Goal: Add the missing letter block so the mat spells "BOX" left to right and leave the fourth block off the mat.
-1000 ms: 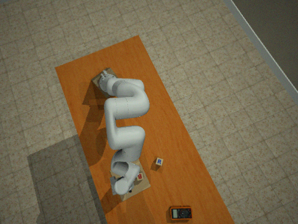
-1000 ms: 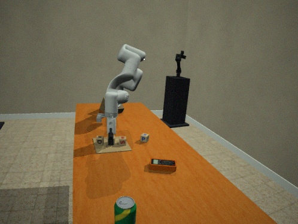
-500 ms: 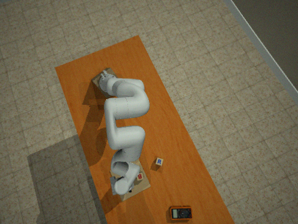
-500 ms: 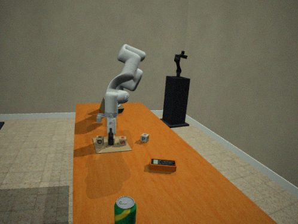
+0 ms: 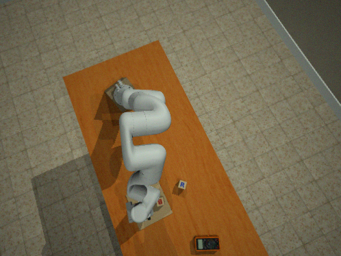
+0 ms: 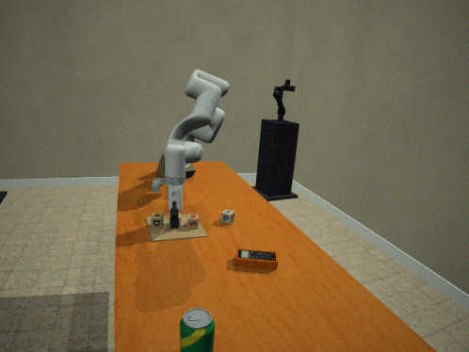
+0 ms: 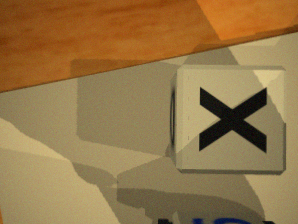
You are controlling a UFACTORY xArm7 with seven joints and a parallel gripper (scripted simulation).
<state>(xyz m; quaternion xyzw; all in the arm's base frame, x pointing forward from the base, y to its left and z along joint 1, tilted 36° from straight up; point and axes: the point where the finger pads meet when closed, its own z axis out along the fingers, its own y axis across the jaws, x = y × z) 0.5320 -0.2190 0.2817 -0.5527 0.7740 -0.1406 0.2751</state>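
The tan mat is 20 mm below my hand. Also, from my hand: orange multimeter: 320 mm ahead, 170 mm to the left, 10 mm below; then green soda can: 630 mm ahead, 130 mm to the right, 40 mm above.
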